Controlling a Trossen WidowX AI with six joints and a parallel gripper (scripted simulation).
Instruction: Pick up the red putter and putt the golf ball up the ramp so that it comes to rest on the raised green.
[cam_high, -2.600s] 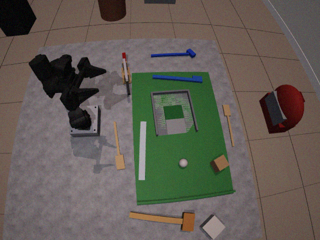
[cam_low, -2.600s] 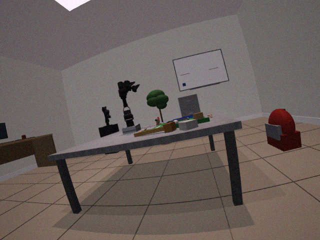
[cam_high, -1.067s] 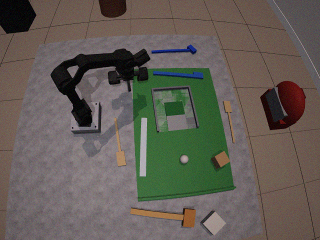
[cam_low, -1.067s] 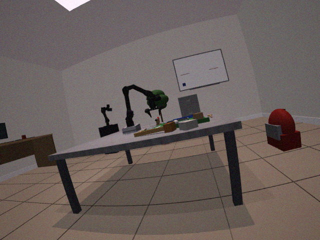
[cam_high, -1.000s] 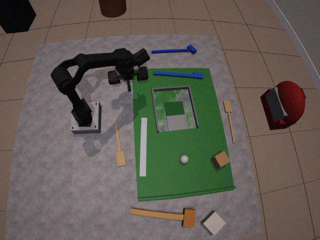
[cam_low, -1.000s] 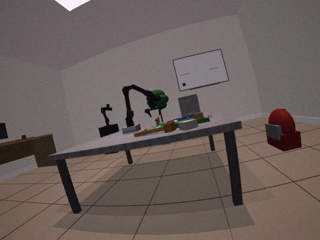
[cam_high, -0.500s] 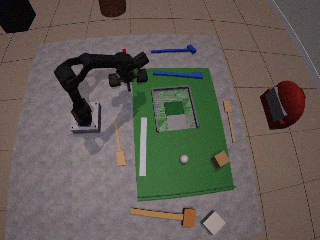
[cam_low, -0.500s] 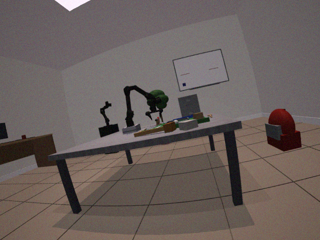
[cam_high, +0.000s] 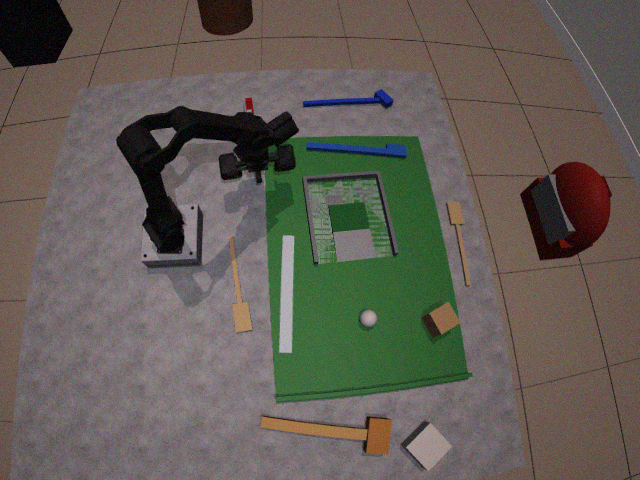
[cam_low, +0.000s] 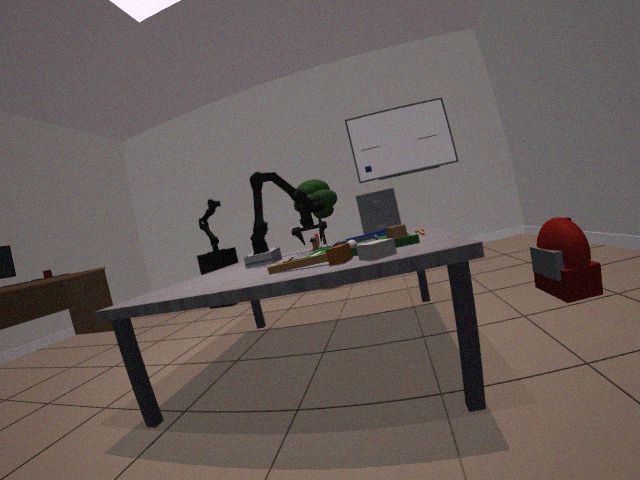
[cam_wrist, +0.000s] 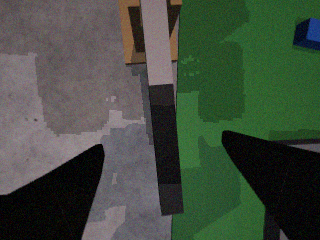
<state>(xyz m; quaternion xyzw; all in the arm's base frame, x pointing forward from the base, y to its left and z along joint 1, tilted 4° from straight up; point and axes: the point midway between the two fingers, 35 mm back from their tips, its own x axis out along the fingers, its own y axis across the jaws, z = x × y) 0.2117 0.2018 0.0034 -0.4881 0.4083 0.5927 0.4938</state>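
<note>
The white strip is 8 cm ahead of my gripper tip, 32 cm to the right of it and 4 cm below it. From my gripper tip the other things lie so: red putter: 3 cm behind, 11 cm to the left, 1 cm above; tan block: 46 cm ahead, 41 cm to the right, 1 cm below; white golf ball: 28 cm ahead, 39 cm to the right, 2 cm below.
</note>
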